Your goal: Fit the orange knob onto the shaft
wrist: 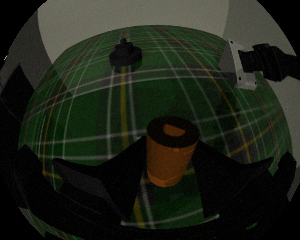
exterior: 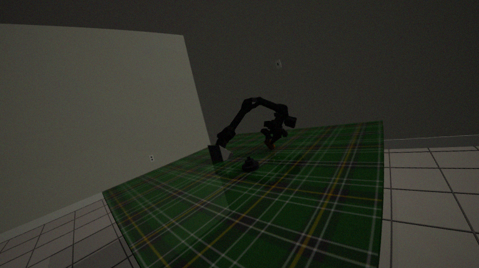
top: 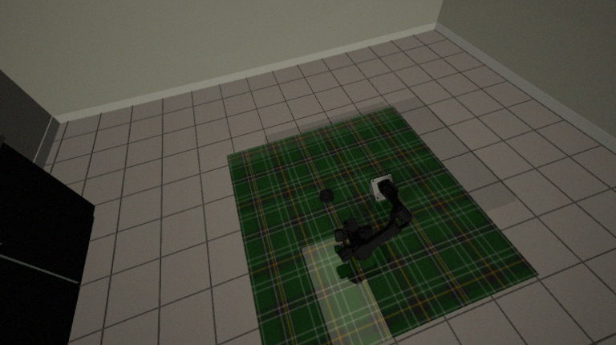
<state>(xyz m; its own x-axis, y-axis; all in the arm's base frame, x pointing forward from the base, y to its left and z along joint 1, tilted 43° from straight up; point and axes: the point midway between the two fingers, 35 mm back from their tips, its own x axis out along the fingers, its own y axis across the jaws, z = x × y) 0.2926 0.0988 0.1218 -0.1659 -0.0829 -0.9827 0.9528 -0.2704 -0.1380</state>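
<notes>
Now: gripper tip 10 mm to the right of the orange knob. From my gripper tip the other things lie so: D-shaped shaft: 30 mm ahead, 240 mm to the right, 10 mm below.
</notes>
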